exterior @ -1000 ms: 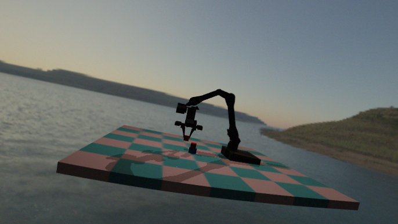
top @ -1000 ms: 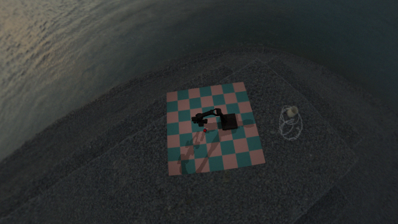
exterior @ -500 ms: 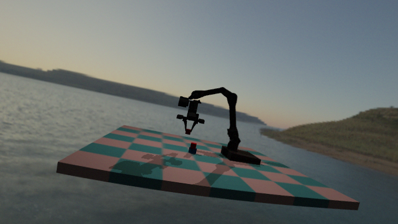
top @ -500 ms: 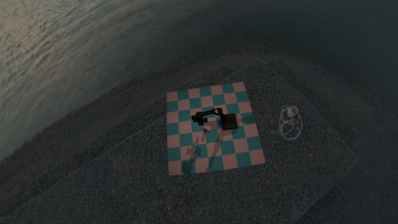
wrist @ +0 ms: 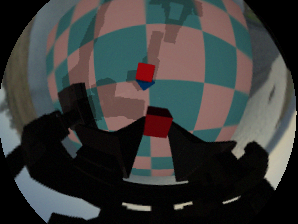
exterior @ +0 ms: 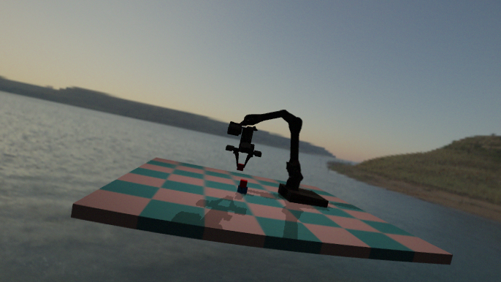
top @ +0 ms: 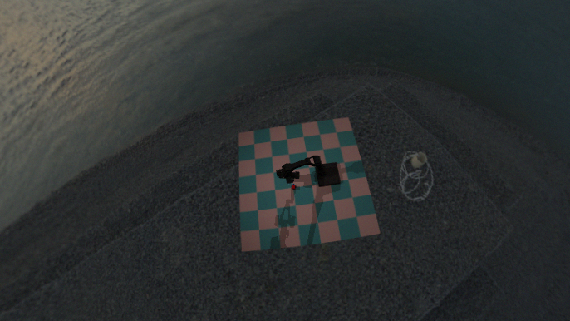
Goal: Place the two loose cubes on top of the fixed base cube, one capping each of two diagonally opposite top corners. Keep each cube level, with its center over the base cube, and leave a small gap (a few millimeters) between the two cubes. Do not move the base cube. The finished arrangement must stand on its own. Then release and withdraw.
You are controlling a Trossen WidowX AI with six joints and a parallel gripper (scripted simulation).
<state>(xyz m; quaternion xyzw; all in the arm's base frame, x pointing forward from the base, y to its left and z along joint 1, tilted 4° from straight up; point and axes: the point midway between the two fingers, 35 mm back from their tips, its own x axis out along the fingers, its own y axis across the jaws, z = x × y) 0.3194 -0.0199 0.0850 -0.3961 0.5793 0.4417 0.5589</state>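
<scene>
The blue cube is 10 cm below my gripper tip, 6 cm to the left of it and 1 cm behind it.
</scene>
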